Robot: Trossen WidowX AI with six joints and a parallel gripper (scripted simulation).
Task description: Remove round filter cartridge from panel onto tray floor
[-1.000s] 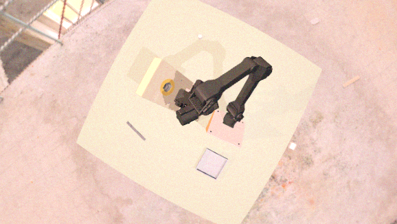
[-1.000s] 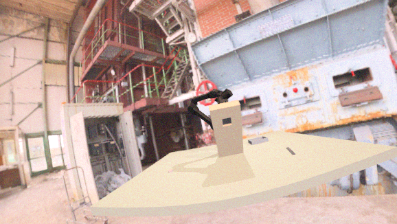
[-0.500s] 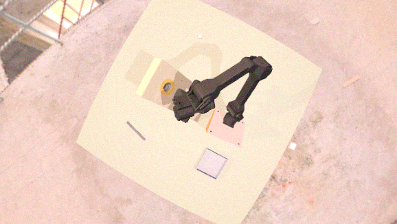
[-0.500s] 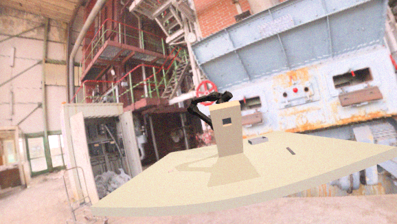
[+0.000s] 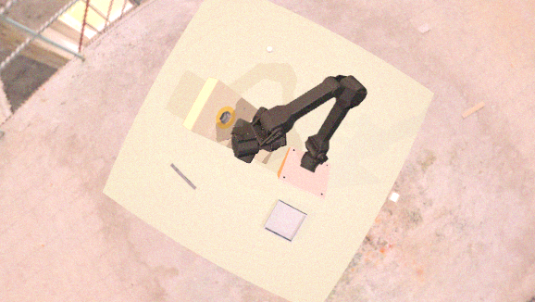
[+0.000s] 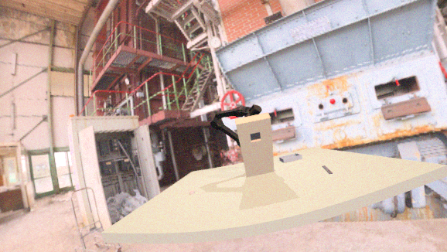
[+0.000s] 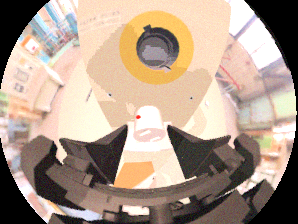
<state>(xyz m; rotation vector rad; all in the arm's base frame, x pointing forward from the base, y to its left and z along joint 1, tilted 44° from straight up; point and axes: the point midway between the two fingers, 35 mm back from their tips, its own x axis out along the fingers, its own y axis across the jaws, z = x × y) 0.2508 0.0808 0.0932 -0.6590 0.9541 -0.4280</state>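
The tray is 31 cm behind my gripper tip, 29 cm to the left of it and 20 cm below it. From my gripper tip the other things lie so: round filter cartridge (right at my gripper tip).
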